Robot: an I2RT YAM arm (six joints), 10 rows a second.
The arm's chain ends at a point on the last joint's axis. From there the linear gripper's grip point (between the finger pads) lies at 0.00 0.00 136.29 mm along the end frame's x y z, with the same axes.
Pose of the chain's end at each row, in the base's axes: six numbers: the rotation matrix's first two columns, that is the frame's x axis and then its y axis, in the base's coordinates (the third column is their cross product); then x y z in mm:
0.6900 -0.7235 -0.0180 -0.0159 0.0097 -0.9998 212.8 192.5 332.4
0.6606 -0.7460 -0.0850 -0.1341 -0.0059 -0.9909 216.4 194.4 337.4
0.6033 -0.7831 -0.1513 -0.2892 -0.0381 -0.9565 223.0 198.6 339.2
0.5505 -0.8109 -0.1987 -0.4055 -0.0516 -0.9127 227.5 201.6 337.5
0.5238 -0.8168 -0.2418 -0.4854 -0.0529 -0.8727 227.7 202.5 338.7
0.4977 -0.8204 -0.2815 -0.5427 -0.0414 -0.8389 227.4 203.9 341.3
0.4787 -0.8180 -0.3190 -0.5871 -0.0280 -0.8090 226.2 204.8 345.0
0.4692 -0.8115 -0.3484 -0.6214 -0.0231 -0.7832 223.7 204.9 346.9
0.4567 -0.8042 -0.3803 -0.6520 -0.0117 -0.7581 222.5 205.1 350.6
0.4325 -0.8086 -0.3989 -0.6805 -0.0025 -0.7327 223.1 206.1 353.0
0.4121 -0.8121 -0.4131 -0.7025 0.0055 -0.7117 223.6 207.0 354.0
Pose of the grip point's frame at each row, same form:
0.6900 -0.7235 -0.0180 -0.0159 0.0097 -0.9998 311.4 286.6 331.7
0.6606 -0.7460 -0.0850 -0.1341 -0.0059 -0.9909 317.1 285.2 323.2
0.6033 -0.7831 -0.1513 -0.2892 -0.0381 -0.9565 324.3 283.2 305.2
0.5505 -0.8109 -0.1987 -0.4055 -0.0516 -0.9127 327.0 281.1 288.8
0.5238 -0.8168 -0.2418 -0.4854 -0.0529 -0.8727 323.1 280.8 280.9
0.4977 -0.8204 -0.2815 -0.5427 -0.0414 -0.8389 319.6 281.6 277.8
0.4787 -0.8180 -0.3190 -0.5871 -0.0280 -0.8090 315.2 283.1 277.7
0.4692 -0.8115 -0.3484 -0.6214 -0.0231 -0.7832 309.2 284.5 276.7
0.4567 -0.8042 -0.3803 -0.6520 -0.0117 -0.7581 305.0 286.1 278.4
0.4325 -0.8086 -0.3989 -0.6805 -0.0025 -0.7327 303.7 286.3 277.9
0.4121 -0.8121 -0.4131 -0.7025 0.0055 -0.7117 302.7 286.5 276.6

